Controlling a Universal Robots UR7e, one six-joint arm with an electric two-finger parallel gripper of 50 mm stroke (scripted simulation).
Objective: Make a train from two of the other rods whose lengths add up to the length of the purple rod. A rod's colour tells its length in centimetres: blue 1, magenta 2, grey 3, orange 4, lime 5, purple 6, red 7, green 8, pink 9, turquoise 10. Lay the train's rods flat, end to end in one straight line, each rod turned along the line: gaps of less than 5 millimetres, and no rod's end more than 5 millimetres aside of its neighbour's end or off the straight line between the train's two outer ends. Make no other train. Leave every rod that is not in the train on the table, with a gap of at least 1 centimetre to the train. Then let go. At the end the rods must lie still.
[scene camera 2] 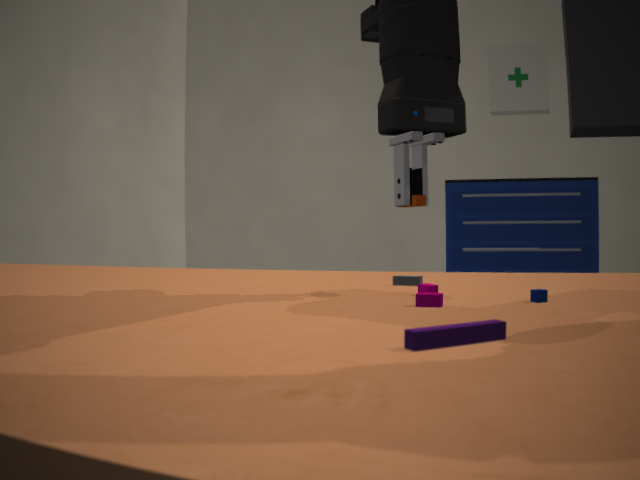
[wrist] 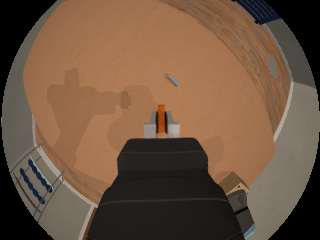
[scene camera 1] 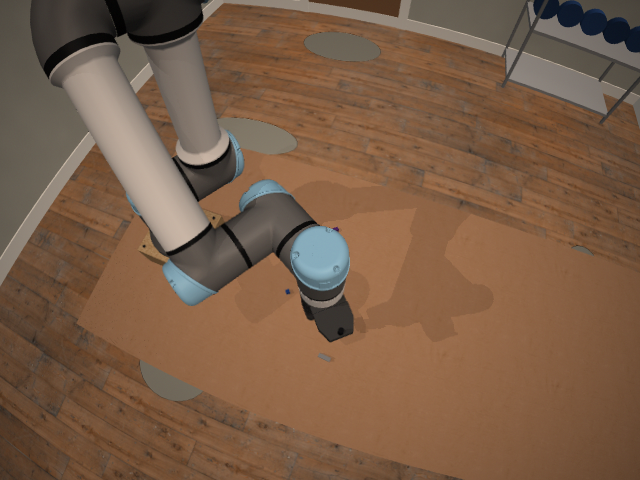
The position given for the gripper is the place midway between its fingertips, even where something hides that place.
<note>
In view: the gripper [scene camera 2: 411,205].
The gripper is seen too in the wrist view [wrist: 161,118].
</note>
